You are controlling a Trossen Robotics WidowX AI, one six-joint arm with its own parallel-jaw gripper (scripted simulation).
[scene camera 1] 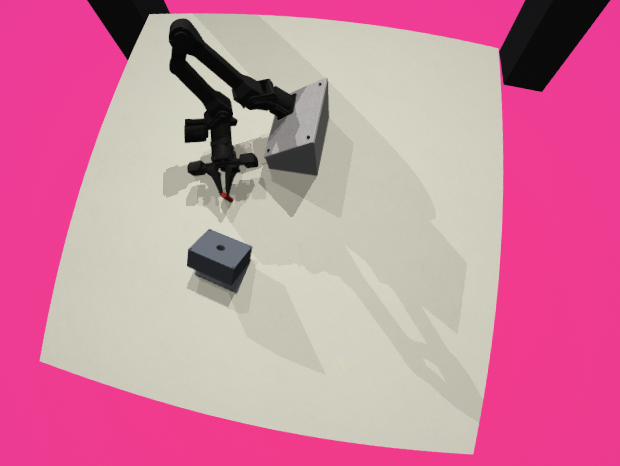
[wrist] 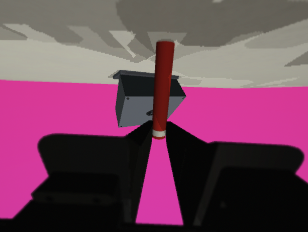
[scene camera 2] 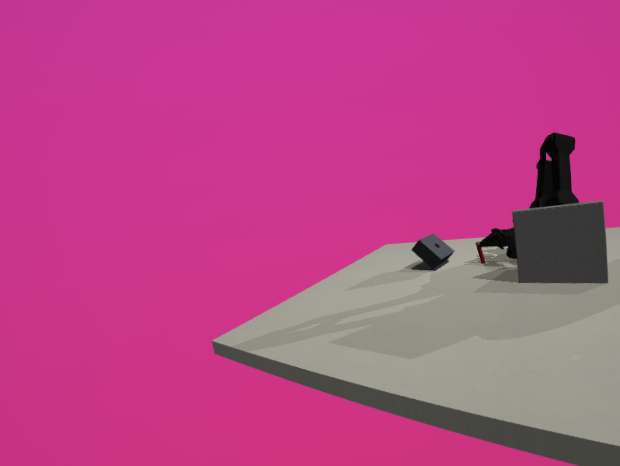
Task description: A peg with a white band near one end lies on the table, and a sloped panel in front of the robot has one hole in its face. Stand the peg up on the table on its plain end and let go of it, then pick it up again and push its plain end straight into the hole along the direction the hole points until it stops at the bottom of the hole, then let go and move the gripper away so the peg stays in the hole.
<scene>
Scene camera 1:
my gripper: 224,195
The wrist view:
my gripper: 159,125
red peg: 164,50
dark sloped panel: 140,90
</scene>
